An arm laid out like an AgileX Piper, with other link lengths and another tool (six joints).
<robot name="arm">
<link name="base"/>
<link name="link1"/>
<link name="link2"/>
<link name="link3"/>
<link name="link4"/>
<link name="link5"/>
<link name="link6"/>
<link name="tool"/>
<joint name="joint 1" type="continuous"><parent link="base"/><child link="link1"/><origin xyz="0 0 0.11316"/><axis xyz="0 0 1"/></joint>
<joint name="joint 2" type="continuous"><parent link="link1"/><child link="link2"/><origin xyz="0 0 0" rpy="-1.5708 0 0"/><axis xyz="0 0 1"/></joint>
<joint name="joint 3" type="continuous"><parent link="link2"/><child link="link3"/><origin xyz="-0.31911 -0.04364 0"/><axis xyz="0 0 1"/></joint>
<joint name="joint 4" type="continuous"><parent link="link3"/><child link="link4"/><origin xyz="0.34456 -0.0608 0" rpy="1.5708 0 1.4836"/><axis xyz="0 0 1"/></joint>
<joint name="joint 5" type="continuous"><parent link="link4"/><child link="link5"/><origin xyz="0 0 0" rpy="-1.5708 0 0"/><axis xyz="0 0 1"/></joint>
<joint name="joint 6" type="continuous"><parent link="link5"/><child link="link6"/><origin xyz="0 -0.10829 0" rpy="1.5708 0 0"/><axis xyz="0 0 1"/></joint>
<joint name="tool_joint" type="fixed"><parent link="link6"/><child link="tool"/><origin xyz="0.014 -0.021 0.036" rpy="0.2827 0 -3.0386"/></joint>
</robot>
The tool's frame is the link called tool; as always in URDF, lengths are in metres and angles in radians. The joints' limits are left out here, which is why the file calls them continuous.
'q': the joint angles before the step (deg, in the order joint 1, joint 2, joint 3, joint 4, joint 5, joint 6). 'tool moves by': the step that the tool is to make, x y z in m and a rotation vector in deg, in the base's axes. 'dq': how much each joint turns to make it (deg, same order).
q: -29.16 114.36 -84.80 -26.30 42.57 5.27
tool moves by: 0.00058 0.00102 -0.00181 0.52 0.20 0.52
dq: 0.00 0.12 0.00 0.87 0.01 -1.03
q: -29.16 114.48 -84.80 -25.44 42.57 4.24
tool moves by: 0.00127 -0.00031 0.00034 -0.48 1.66 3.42
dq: 0.00 0.00 0.00 0.58 0.00 -4.24
